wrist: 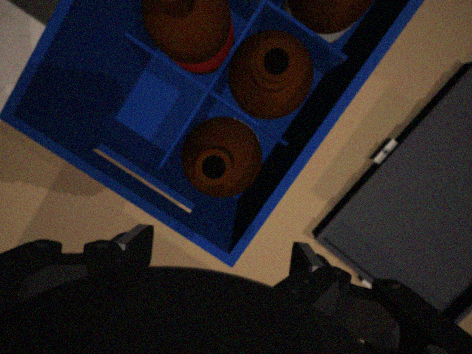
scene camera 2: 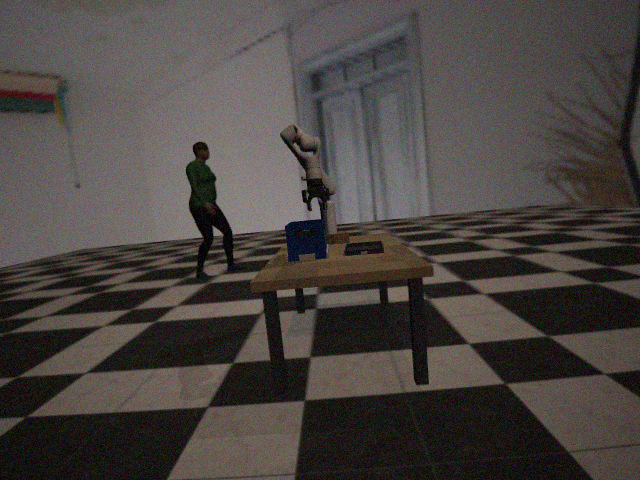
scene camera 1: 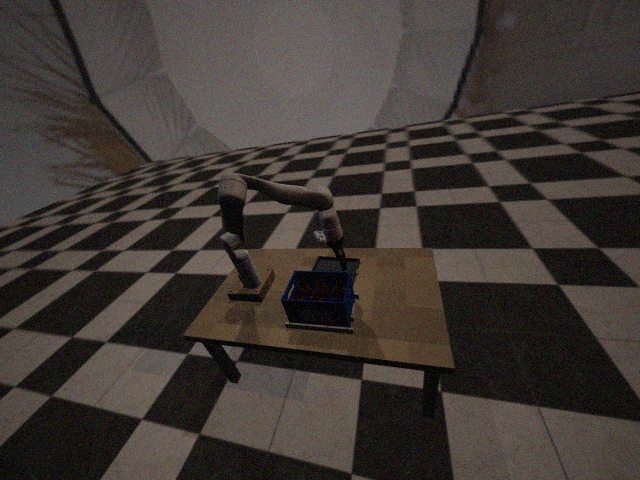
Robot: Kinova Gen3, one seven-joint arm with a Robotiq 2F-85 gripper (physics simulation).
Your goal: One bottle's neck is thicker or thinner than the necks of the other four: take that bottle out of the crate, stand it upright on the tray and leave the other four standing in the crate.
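Frame: origin at the arm's base, x right, y down, z ahead, level; centimetres.
Seen in the pictures: gripper, fingertip midpoint: [wrist: 221,252] [scene camera 2: 317,210] [scene camera 1: 342,264]; arm's base at its link origin: [scene camera 2: 330,233] [scene camera 1: 254,282].
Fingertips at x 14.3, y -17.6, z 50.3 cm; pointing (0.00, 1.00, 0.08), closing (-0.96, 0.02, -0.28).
Observation:
Offsets run from my fingertips to a thing's middle. "*": to the spot under its first point. Level surfaces: height alone.
The blue crate @(dz -12.0, dx +5.0, dy +14.7 cm) [scene camera 1: 320,312] [scene camera 2: 306,237] [wrist: 125,191] stands on the table. In the wrist view a brown bottle @(dz -2.7, dx +2.4, dy +14.9 cm) [wrist: 235,177] stands in the compartment nearest my gripper, with a second bottle @(dz -10.9, dx +1.2, dy +14.9 cm) [wrist: 272,95] behind it. A bottle with a red label @(dz -12.8, dx +9.8, dy +14.9 cm) [wrist: 187,30] and part of another bottle @(* dz -16.8, dx -1.1, dy +11.9 cm) [wrist: 330,10] show farther up; a fifth does not show there. Which neck differs I cannot tell. The dark tray [scene camera 1: 326,265] [scene camera 2: 363,248] [wrist: 400,200] lies beside the crate, with no bottle visible on it. My gripper [scene camera 1: 342,259] [scene camera 2: 316,205] [wrist: 221,252] is open and empty, above and beside the crate's corner at the tray side.
One corner compartment @(* dz -3.6, dx +12.8, dy +22.6 cm) [wrist: 147,107] of the crate is empty. The crate's raised walls and thin dividers surround the bottles. The robot's base [scene camera 1: 250,289] stands on the table @(dy +23.5 cm) [scene camera 1: 398,310] left of the crate. A person in green [scene camera 2: 201,180] is on the floor behind the table.

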